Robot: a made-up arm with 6 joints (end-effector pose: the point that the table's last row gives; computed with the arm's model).
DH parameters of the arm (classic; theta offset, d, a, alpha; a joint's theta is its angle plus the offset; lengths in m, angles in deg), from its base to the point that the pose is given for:
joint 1: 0 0.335 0 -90
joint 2: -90 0 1.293 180
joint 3: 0 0 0 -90
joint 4: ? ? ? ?
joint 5: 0 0.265 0 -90
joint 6: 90 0 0 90
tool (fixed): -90 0 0 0
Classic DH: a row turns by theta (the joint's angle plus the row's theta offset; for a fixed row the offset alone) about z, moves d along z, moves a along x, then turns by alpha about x.
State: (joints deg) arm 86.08 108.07 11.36 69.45 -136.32 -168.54
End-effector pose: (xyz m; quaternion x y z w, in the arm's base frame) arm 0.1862 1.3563 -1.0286 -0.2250 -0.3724 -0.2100 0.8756
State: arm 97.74 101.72 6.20 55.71 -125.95 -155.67
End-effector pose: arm -0.0397 1.4010 -0.8843 -0.3047 -0.2663 -0.2664 0.8748
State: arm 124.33 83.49 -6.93 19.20 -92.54 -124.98
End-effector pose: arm -0.5631 1.2683 -0.4590 -0.4467 0.1232 -0.2885 0.8379
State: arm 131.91 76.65 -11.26 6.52 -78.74 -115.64
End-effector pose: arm -0.6874 1.1600 -0.3047 -0.4581 0.2789 -0.2407 0.8090
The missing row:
joint 4: 0 -0.94 0 90
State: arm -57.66 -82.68 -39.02 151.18 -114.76 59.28
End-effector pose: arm -0.1733 0.7077 1.2411 -0.0617 -0.6467 0.7034 0.2886
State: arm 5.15 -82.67 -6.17 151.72 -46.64 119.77
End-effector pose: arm -1.2012 0.1261 1.4433 0.4671 -0.6858 0.4944 0.2590
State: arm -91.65 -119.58 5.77 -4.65 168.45 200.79
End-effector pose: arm -0.2165 1.6577 0.4759 -0.6501 0.5068 0.5071 0.2519
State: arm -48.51 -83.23 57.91 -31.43 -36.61 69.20
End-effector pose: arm -1.4475 1.2953 1.1848 -0.6216 -0.5759 -0.3914 0.3589
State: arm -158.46 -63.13 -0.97 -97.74 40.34 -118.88
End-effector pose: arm 0.4616 0.1439 1.6280 0.0009 -0.7435 0.5161 0.4253
